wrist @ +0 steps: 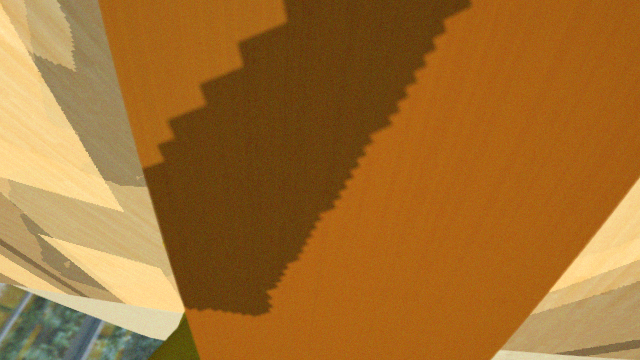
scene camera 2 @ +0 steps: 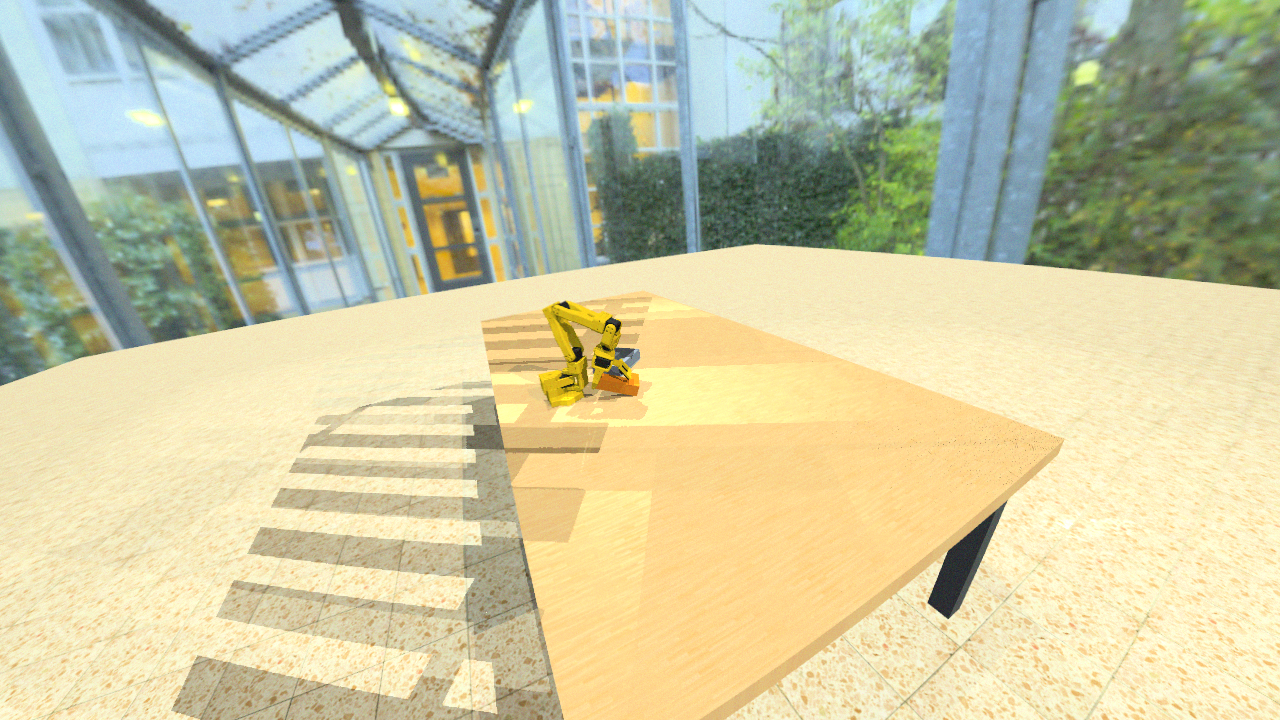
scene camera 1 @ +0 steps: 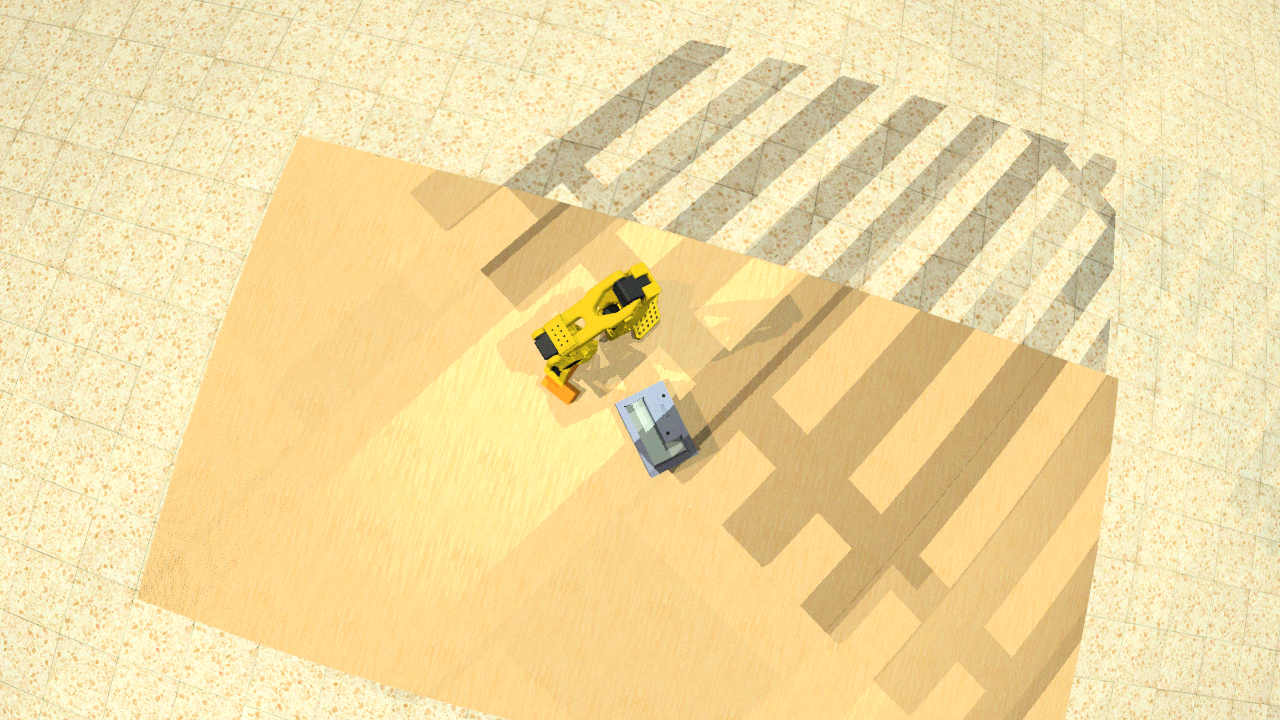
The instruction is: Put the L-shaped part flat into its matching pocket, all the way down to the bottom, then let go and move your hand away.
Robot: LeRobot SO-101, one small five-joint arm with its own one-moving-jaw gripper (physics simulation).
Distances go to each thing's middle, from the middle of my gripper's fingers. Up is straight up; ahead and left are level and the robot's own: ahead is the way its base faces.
Scene:
Now: hand 50 mm short of the orange L-shaped part (scene camera 2: 612, 383), 10 mm to the right of it and 50 mm above it. The rest, counted from my hand: grey pocket block (scene camera 1: 650, 416) (110 mm ahead, 180 mm to the left, 70 mm below).

